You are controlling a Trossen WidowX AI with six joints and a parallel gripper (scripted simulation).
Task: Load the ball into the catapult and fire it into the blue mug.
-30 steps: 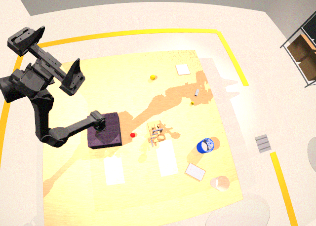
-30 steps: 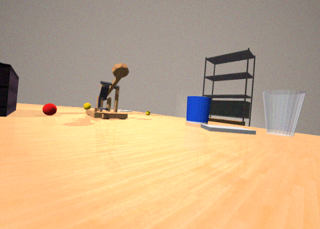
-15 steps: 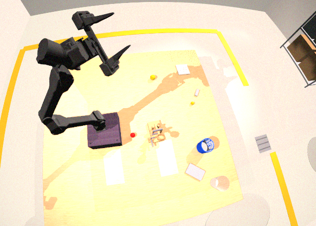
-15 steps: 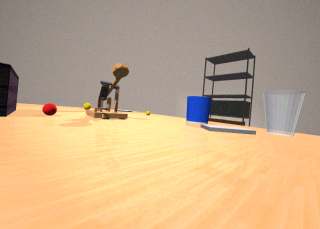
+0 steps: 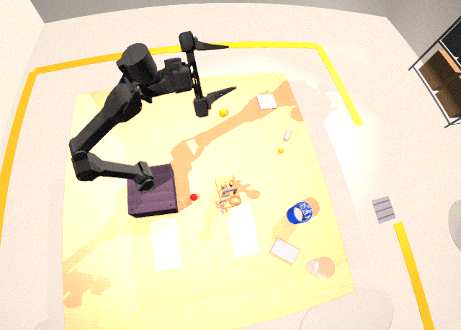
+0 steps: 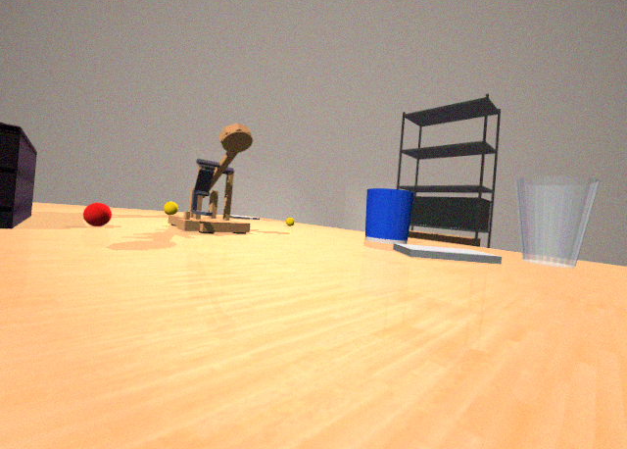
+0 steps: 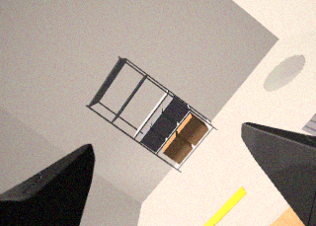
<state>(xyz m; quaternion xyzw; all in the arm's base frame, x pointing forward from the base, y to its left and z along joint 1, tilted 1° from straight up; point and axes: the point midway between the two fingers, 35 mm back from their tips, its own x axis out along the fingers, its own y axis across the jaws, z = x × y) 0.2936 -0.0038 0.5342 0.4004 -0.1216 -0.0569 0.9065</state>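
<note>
My gripper tip is 20 mm past the wooden catapult, 150 mm to the left of it and 570 mm above it. The rest, counted from my gripper tip: yellow ball (130 mm ahead, 280 mm to the left, 620 mm below); then blue mug (260 mm ahead, 340 mm to the right, 620 mm below); then red ball (150 mm behind, 90 mm to the right, 630 mm below).
</note>
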